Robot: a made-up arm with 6 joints.
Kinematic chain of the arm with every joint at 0, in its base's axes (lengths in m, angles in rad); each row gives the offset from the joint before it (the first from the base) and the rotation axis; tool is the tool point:
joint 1: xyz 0 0 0.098 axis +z
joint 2: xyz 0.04 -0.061 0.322 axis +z
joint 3: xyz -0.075 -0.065 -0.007 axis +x
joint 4: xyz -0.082 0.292 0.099 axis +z
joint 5: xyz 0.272 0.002 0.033 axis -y
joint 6: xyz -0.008 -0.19 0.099 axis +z
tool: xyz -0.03 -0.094 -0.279
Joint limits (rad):
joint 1: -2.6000..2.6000
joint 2: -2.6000..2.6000
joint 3: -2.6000..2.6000
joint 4: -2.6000..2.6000
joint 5: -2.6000..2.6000
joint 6: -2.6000..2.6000
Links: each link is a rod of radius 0.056 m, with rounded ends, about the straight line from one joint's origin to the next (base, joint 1, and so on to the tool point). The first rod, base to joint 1, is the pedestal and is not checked.
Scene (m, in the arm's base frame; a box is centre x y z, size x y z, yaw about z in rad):
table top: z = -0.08
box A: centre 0.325 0.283 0.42 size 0.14 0.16 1 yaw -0.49
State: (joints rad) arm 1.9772 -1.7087 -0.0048 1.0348 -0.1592 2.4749
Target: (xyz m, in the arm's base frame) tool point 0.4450 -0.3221 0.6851
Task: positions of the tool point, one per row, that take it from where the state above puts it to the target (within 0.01 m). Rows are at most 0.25 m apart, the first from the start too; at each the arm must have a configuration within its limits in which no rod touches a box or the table.
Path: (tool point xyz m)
1: 0.0231 0.5039 0.4800
2: 0.0169 0.4677 0.6025
3: 0.0231 0.4019 0.7117
4: 0.0420 0.3117 0.7997
5: 0.0957 0.1972 0.9208
6: 0.0895 0.0325 1.0104
7: 0.0012 -0.1444 1.0497
8: 0.0816 -0.0088 1.0571
9: 0.2258 0.0451 1.0168
10: 0.3731 -0.0060 0.9339
11: 0.4602 -0.1453 0.8187
12: 0.4450 -0.3221 0.6851

